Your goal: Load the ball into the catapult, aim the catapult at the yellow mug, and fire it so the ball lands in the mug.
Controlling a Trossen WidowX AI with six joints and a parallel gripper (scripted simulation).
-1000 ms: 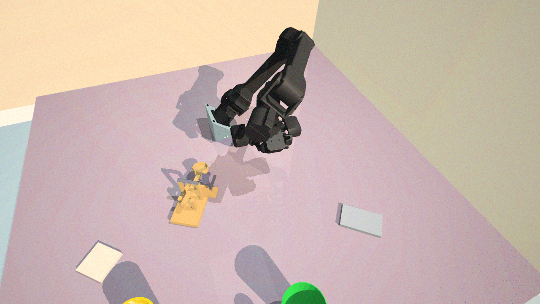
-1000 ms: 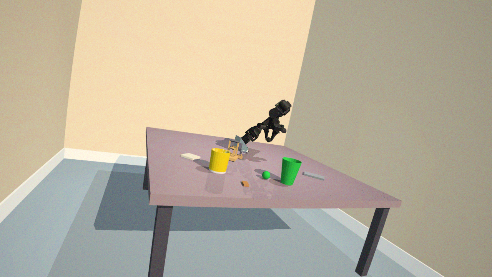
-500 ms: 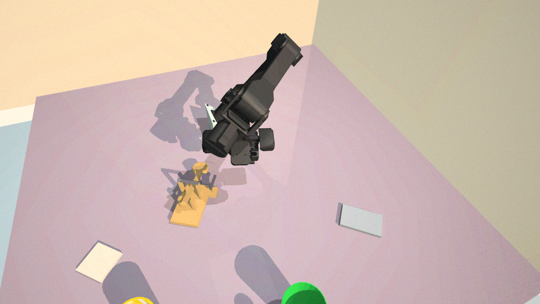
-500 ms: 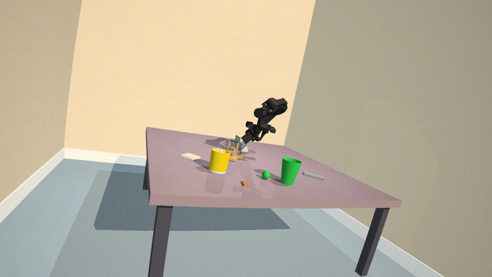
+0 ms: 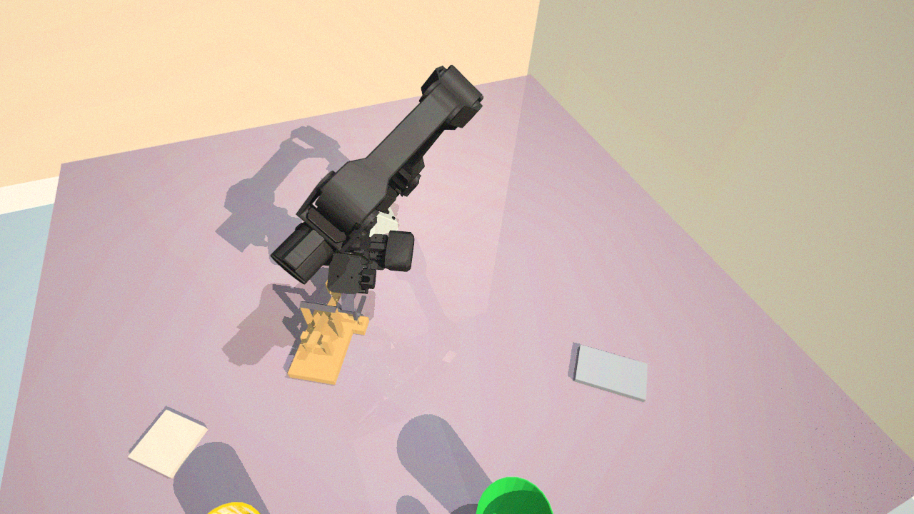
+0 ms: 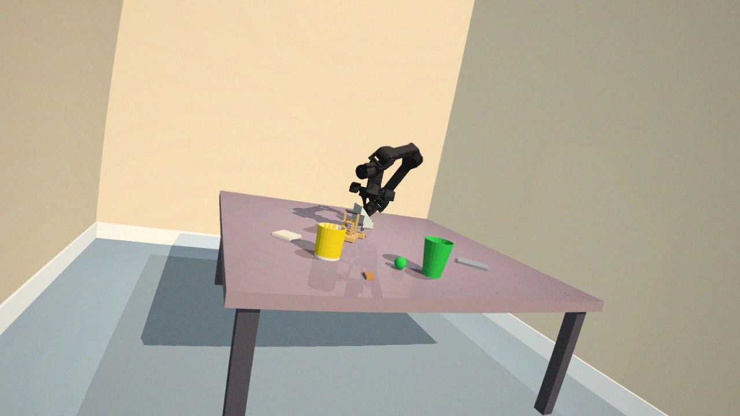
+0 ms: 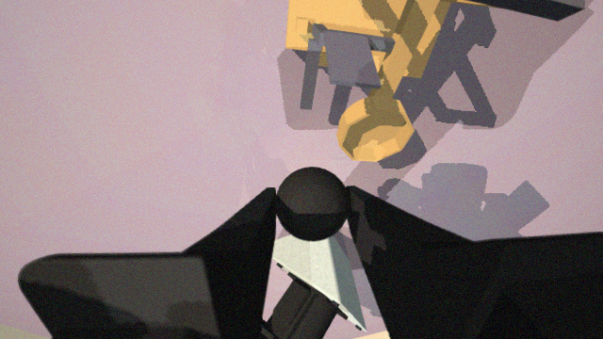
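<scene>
My gripper tip is now 6 cm to the left of the wooden catapult, 6 cm above it and 3 cm short of it. Also, from my gripper tip: green ball (40 cm ahead, 9 cm below, 6 cm to the right); then cream slab (36 cm to the right, 11 cm below, 11 cm ahead); then black ball (1 cm above).
</scene>
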